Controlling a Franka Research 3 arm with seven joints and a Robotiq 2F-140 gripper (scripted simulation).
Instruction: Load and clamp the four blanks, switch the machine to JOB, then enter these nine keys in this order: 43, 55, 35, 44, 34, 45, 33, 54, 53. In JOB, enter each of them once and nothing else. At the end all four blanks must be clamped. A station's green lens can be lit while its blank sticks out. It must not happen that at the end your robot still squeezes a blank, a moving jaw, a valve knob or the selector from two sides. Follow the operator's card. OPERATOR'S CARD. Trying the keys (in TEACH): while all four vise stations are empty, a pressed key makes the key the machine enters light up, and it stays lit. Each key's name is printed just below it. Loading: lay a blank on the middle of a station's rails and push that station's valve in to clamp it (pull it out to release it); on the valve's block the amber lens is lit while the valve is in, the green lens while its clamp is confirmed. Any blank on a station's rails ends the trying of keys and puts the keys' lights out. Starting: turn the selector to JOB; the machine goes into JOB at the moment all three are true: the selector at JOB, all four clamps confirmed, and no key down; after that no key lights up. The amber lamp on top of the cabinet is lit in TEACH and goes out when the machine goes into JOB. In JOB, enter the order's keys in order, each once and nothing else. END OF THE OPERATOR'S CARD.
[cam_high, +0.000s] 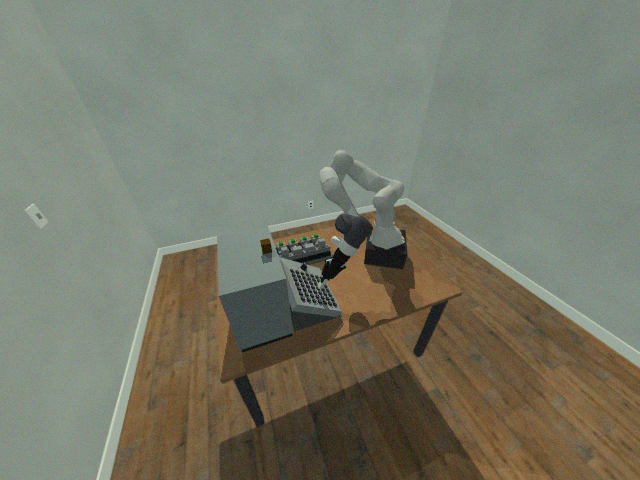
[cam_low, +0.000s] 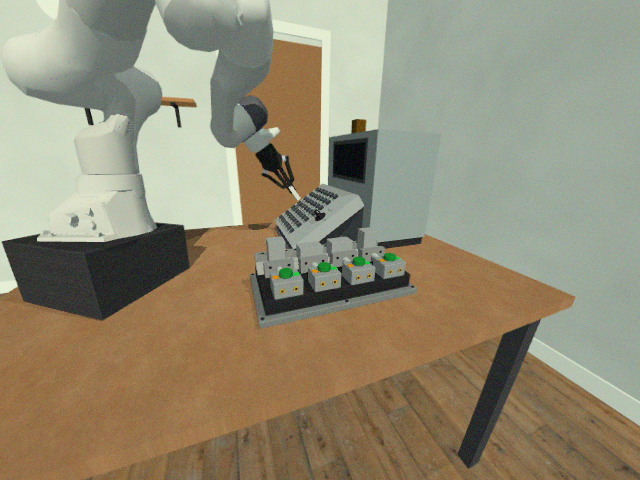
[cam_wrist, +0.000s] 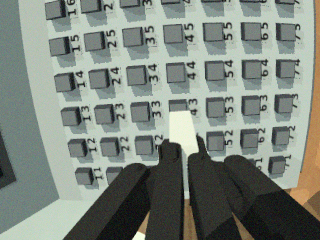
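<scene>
Right now my hand is 7 cm short of the key, 4 cm above it and 3 cm to the left of it. Also, from my hand: selector knob (20 cm to the right, 6 cm ahead, 5 cm below); then sloped keypad (9 cm below, 8 cm to the right, 7 cm ahead).
</scene>
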